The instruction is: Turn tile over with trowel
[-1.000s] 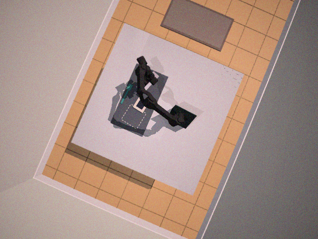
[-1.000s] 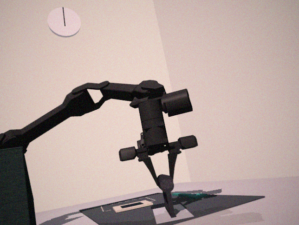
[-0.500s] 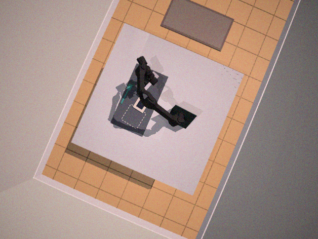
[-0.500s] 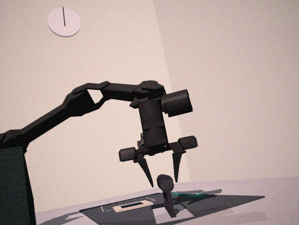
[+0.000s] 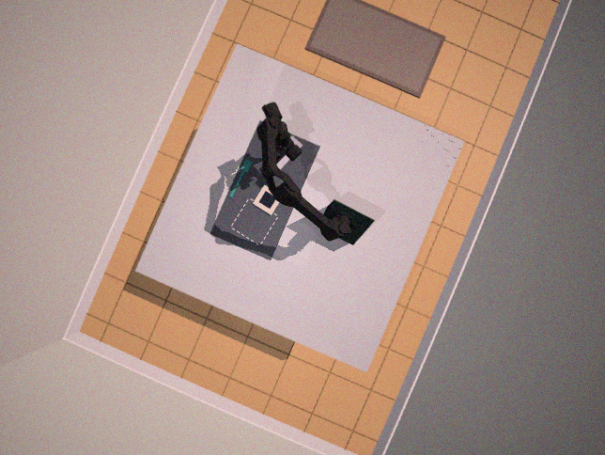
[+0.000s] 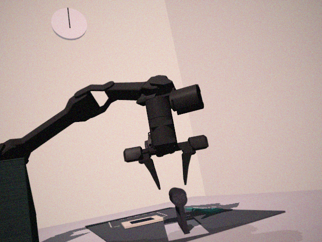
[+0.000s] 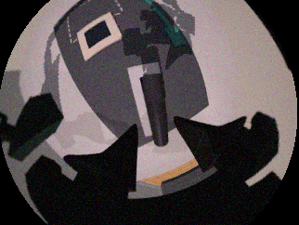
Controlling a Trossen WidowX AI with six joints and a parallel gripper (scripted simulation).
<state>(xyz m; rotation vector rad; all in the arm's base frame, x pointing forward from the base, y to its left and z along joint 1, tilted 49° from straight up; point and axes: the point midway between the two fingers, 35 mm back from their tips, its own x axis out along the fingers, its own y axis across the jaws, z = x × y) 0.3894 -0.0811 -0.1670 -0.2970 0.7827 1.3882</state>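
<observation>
The trowel is 50 mm below my gripper tip, 20 mm to the left of it and 10 mm ahead of it. Also, from my gripper tip: teal object (200 mm to the left, 150 mm ahead, 90 mm below); then cream tile (250 mm to the left, 90 mm below, 30 mm behind); then dark mat (210 mm to the left, 110 mm below, 10 mm ahead).
</observation>
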